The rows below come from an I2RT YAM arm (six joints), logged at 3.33 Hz.
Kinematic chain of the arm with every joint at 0, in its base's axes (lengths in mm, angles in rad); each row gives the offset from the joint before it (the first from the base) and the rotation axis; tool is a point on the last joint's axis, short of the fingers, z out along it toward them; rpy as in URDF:
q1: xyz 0 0 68 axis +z
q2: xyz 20 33.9 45.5 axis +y
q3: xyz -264 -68.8 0 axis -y
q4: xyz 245 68.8 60 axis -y
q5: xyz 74 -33.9 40.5 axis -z
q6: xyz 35.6 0 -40.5 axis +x
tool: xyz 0 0 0 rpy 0 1.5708 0
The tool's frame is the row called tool.
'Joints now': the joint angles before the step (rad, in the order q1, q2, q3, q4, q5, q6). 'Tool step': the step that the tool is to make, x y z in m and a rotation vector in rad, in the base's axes. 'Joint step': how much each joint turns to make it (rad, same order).
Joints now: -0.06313, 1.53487, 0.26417, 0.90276, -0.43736, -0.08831
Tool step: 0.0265, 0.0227, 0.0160, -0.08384, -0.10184, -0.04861
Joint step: 0.11410, 0.04328, 0.09565, 0.04034, 0.18047, -0.02936
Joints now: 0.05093, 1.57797, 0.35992, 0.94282, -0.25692, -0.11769
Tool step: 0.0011, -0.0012, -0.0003, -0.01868, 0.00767, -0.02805
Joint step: -0.00063, -0.00097, 0.00557, -0.01759, 0.03141, -0.01025
